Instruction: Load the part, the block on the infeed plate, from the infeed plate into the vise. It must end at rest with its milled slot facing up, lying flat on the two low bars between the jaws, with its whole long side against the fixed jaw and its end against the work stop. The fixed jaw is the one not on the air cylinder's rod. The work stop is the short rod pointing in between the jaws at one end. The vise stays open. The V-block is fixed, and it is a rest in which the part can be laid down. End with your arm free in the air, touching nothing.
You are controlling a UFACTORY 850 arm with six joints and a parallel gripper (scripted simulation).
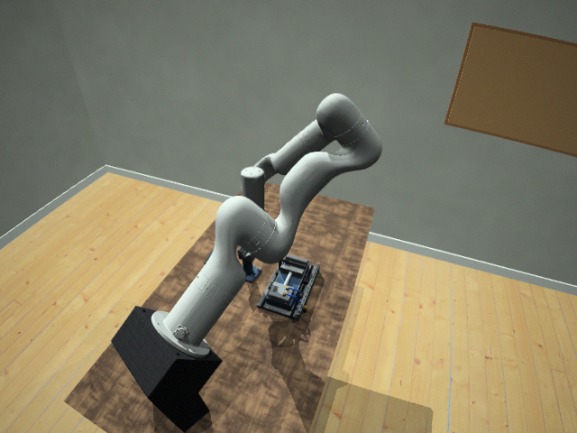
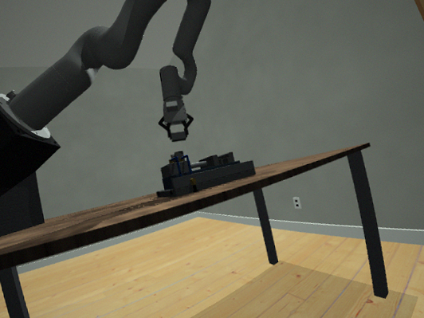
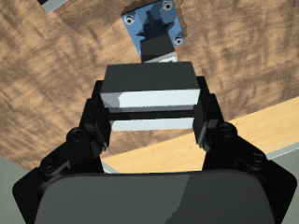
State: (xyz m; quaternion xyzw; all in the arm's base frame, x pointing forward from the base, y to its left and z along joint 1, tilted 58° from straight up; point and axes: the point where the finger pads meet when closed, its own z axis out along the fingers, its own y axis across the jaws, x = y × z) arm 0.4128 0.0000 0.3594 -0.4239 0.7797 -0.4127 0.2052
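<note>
The moving jaw is 6 cm behind my hand, 15 cm to the right of it and 16 cm below it. From my hand the other things lie so: work stop (1 cm behind, 13 cm to the right, 14 cm below); then V-block post (1 cm ahead, 4 cm to the left, 18 cm below); then part (1 cm below).
</note>
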